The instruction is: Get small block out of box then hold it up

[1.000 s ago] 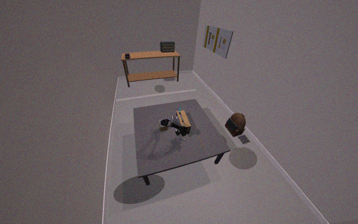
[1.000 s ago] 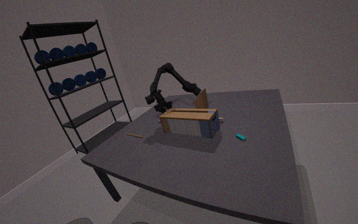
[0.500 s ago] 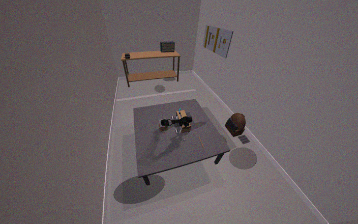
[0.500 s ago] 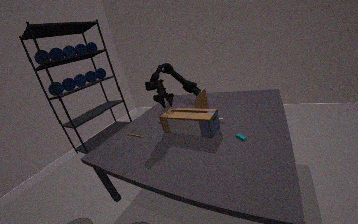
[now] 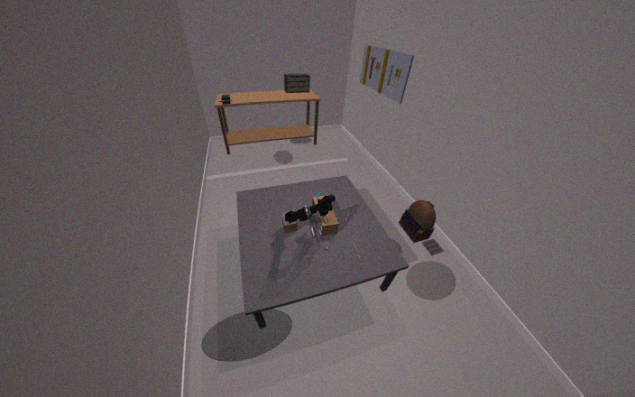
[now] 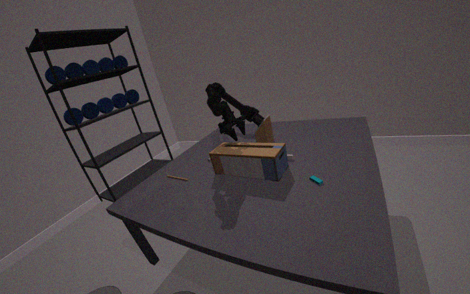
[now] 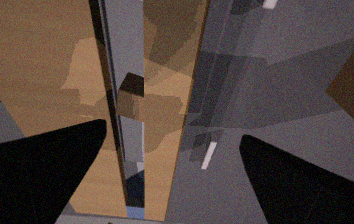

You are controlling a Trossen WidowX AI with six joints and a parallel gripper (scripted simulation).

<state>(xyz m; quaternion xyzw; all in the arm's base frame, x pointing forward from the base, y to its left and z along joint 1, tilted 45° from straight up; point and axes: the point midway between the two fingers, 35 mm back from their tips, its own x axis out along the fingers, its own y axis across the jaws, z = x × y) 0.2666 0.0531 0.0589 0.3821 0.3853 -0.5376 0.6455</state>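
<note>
Now: the wooden box 2 cm ahead of my gripper tip, 6 cm to the left of it and 10 cm below it. The rest, counted from my gripper tip: teal block (9 cm ahead, 42 cm to the left, 15 cm below); thin wooden stick (25 cm ahead, 35 cm to the right, 16 cm below).
</note>
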